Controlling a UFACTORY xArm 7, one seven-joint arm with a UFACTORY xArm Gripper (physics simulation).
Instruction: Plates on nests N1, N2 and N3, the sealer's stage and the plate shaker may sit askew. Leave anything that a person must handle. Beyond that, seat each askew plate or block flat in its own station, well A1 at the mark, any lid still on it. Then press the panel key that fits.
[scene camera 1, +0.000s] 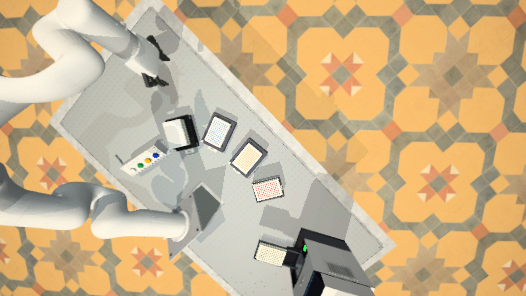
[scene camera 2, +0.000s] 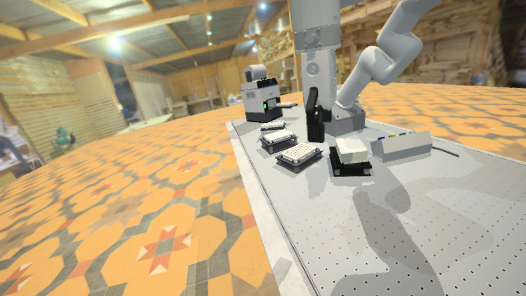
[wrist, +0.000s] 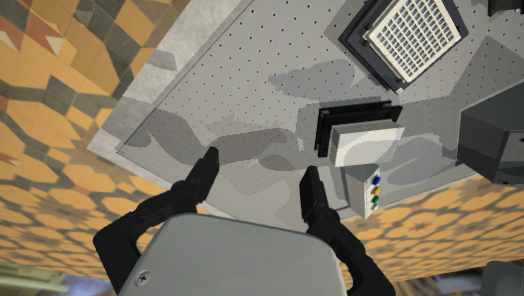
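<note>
My gripper is open and empty, high above the table. A tall white block or lidded plate rests on a black station and looks shifted towards the panel side and tilted. A blue-well plate is on a dark nest. An orange-well plate looks slightly turned on its nest. A red-well plate lies beyond. A pale plate is on the sealer's stage. The A1 marks are too small to read.
The key panel has blue, yellow, green and white keys and stands beside the black station. The sealer stands at the far end. The arm's grey base stands at the table edge.
</note>
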